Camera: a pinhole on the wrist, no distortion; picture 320 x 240 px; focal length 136.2 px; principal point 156.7 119.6 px. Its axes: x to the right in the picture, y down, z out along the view. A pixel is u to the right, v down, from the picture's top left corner.
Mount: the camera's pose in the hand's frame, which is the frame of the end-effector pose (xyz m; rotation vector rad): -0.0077 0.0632 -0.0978 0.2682 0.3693 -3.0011
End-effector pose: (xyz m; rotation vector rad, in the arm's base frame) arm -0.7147 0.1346 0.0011 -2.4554 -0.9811 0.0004
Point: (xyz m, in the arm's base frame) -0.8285 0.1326 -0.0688
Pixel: 198 151
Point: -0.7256 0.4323 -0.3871
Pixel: 102 111
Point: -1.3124 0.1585 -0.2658
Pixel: 249 159
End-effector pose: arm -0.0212 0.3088 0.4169 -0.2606 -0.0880 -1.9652
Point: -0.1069 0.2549 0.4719
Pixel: 46 220
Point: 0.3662 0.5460 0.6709
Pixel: 218 19
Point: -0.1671 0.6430 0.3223
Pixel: outside the picture
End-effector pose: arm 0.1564 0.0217 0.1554 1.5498 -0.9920 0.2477
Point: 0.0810 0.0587 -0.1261
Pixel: 278 192
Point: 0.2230 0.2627 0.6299
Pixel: behind the camera
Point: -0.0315 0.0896 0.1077
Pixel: 302 29
